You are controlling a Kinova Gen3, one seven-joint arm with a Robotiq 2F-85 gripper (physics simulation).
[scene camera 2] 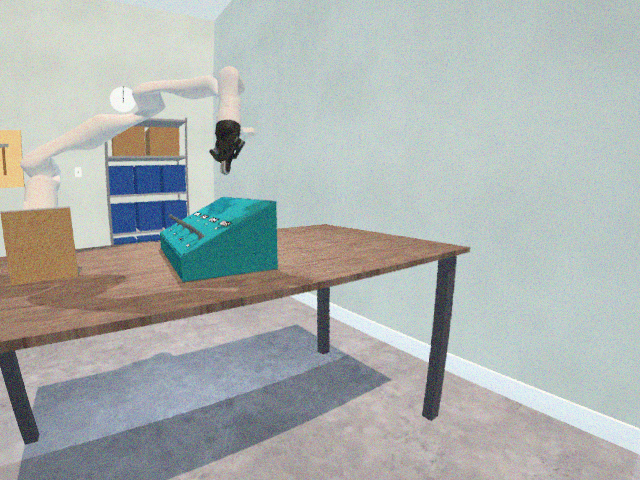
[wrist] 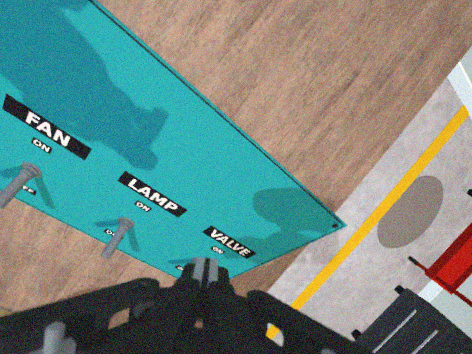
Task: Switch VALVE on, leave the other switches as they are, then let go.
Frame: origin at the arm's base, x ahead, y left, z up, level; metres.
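Where they show: gripper, fingertip midpoint: (scene camera 2: pixel 225 173) (wrist: pixel 205 271); arm's base, origin of the base link: (scene camera 2: pixel 41 233).
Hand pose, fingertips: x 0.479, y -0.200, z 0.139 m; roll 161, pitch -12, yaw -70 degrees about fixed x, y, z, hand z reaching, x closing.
Each offset is from my fingertips to the top centre of the thing. "pt": to the spot under its first point. Level surfaces: height alone.
The teal sloped switch box (scene camera 2: pixel 232 240) (wrist: pixel 185 150) stands on the table. In the wrist view the VALVE label {dz -0.128, dx -0.048, dy -0.078 m} (wrist: pixel 230 242) is near the box's right corner, with an ON mark {pt dz -0.144, dx -0.072, dy -0.073 m} (wrist: pixel 217 250) below it. The VALVE lever is hidden behind the fingertips, so its position cannot be told. The LAMP lever {dz -0.127, dx -0.103, dy +0.057 m} (wrist: pixel 117 237) and the FAN lever {pt dz -0.145, dx -0.071, dy +0.168 m} (wrist: pixel 20 185) lean to the lower left, toward their OFF marks. My gripper (scene camera 2: pixel 225 169) (wrist: pixel 205 271) is shut and empty, pointing down above the box, apart from it in the scene view.
A dark bar {dz -0.127, dx -0.129, dy -0.061 m} (scene camera 2: pixel 186 226) sticks out from the box's sloped face. A brown box or board (scene camera 2: pixel 40 245) stands on the wooden table {dz -0.257 m} (scene camera 2: pixel 361 245) near the arm's base. A shelf unit (scene camera 2: pixel 187 170) stands behind. A red object (wrist: pixel 455 260) shows beyond the table in the wrist view.
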